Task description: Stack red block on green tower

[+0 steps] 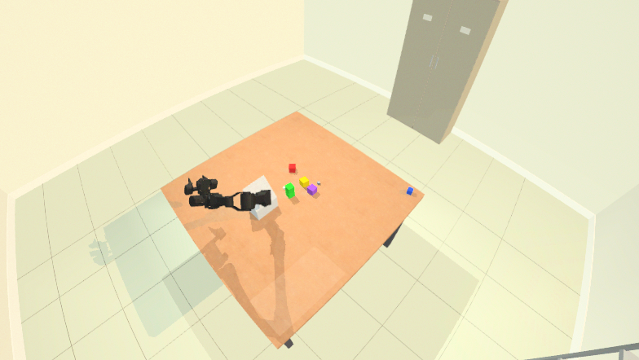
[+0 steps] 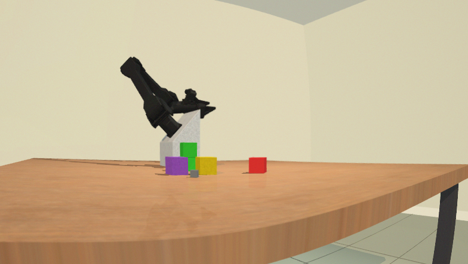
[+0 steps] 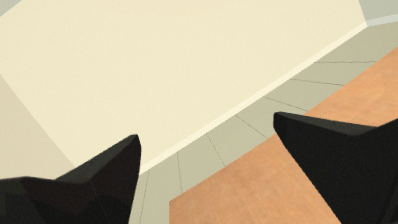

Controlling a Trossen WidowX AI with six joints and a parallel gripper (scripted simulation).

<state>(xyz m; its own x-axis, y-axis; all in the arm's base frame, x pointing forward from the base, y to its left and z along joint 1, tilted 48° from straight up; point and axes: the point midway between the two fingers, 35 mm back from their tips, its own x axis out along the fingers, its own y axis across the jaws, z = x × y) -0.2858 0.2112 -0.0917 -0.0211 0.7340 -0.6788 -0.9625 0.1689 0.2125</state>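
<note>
The red block is 600 mm ahead of my gripper tip, 250 mm below it and 80 mm to the right of it. Also, from my gripper tip: purple block: 590 mm ahead, 310 mm to the right, 250 mm below; then yellow block: 590 mm ahead, 250 mm below, 230 mm to the right; then green block: 470 mm ahead, 240 mm to the right, 210 mm below.
</note>
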